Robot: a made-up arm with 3 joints.
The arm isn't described. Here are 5 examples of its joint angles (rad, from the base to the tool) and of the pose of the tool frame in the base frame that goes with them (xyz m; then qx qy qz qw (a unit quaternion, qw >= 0)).
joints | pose
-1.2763 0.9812 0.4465 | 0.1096 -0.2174 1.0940 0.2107 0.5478 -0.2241 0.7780
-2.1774 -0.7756 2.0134 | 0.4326 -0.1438 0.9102 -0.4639 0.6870 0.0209 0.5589
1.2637 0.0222 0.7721 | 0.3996 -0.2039 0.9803 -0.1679 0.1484 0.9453 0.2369
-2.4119 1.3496 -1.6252 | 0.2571 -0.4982 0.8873 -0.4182 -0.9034 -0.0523 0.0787
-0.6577 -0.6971 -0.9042 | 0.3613 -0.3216 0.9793 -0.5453 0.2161 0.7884 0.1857
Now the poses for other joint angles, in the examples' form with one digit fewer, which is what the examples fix.
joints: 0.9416 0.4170 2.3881
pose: 0.431 -0.096 0.896 -0.365 0.609 -0.704 0.014
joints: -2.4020 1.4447 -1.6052
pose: 0.257 -0.508 0.872 -0.401 -0.909 -0.097 0.065
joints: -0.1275 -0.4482 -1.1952
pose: 0.329 -0.255 1.019 -0.581 0.485 0.623 0.199
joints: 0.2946 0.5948 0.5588
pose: 0.366 -0.025 0.976 0.145 0.189 -0.912 0.336
